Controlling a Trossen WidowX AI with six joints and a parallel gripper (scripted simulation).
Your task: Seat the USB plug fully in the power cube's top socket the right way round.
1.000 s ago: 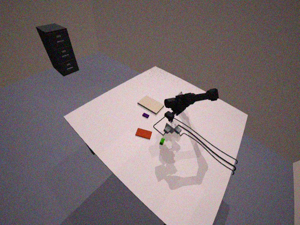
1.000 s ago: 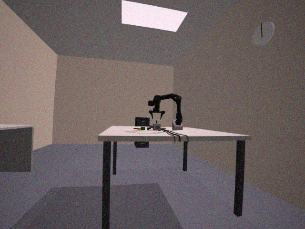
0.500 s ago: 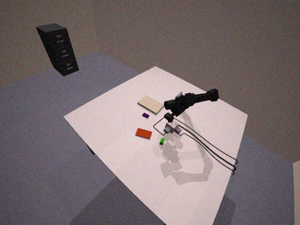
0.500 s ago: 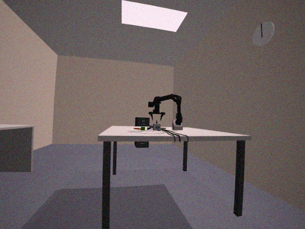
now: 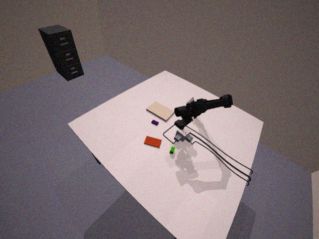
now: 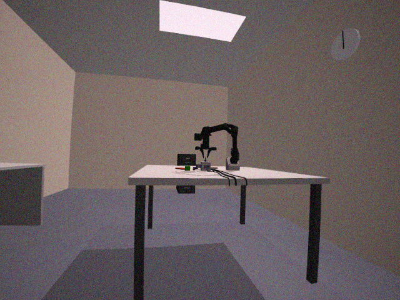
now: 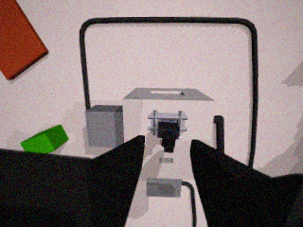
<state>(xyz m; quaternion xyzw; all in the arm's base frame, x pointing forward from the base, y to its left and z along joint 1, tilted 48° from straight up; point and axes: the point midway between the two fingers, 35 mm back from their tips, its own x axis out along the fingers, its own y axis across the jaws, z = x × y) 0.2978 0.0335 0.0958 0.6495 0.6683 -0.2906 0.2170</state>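
Now: the grey USB plug 20 mm below my gripper tip. Round my gripper tip: orange slab 200 mm ahead, 110 mm to the right, 100 mm below; purple block 60 mm ahead, 220 mm to the right, 100 mm below; green block 160 mm ahead, 40 mm to the left, 90 mm below.
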